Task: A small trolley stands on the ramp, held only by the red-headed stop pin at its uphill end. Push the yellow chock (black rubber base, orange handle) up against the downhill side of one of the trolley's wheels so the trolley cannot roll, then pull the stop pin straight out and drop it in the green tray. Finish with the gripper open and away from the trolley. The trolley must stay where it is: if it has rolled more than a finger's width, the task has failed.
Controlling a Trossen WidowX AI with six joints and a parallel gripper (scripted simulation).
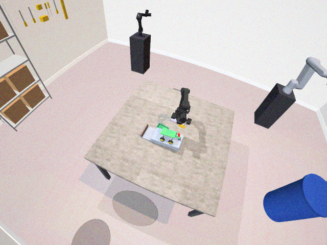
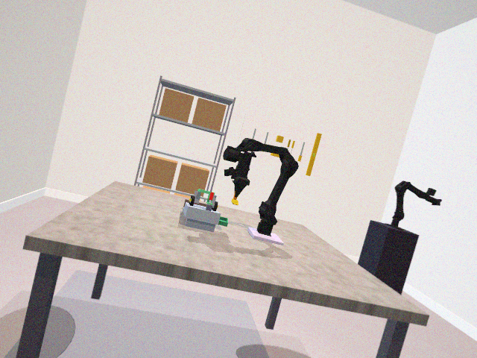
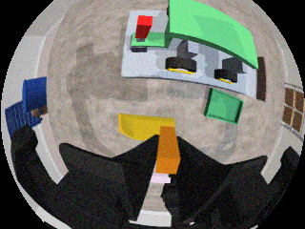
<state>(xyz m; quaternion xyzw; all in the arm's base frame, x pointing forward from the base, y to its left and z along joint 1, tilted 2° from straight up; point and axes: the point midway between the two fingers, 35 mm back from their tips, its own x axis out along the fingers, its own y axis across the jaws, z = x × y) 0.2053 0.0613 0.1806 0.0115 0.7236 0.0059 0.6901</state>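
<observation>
The red-headed stop pin is 120 mm ahead of my gripper tip, 40 mm to the left of it and 40 mm below it. The rest, counted from my gripper tip: green tray (10 mm ahead, 160 mm to the right, 180 mm below); then trolley (130 mm ahead, 60 mm to the right, 60 mm below); then yellow chock (20 mm to the left, 10 mm below).
</observation>
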